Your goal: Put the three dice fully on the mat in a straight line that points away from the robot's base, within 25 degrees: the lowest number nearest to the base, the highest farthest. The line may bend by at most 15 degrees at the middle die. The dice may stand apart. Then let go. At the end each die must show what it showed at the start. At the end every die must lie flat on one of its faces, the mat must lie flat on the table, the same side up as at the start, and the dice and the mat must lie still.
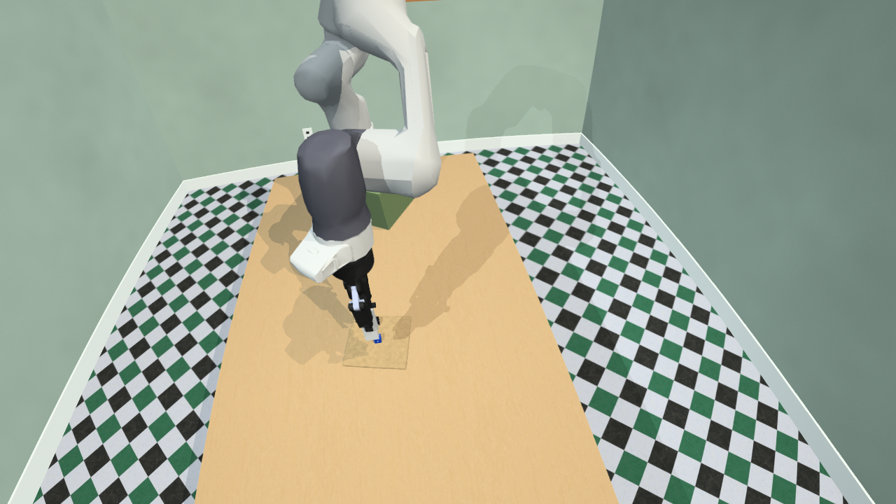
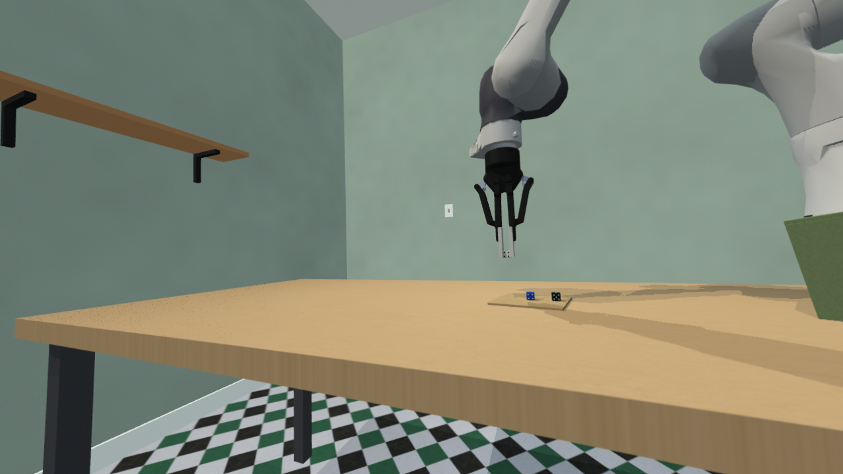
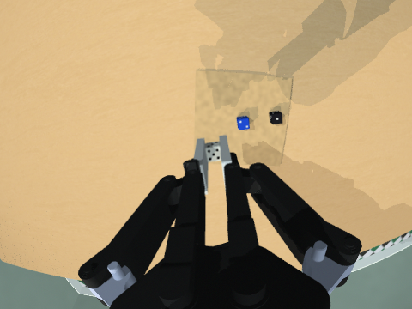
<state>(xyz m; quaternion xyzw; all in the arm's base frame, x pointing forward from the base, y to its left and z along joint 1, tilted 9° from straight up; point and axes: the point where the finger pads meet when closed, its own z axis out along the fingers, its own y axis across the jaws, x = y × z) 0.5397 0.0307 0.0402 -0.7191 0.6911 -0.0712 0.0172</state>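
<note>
Right now the blue die is 12 cm below my hand and 4 cm behind it. Round my hand: black die: 12 cm below, 9 cm behind, 1 cm to the right; tan mat: 13 cm below, 4 cm behind; white die: 3 cm below.
</note>
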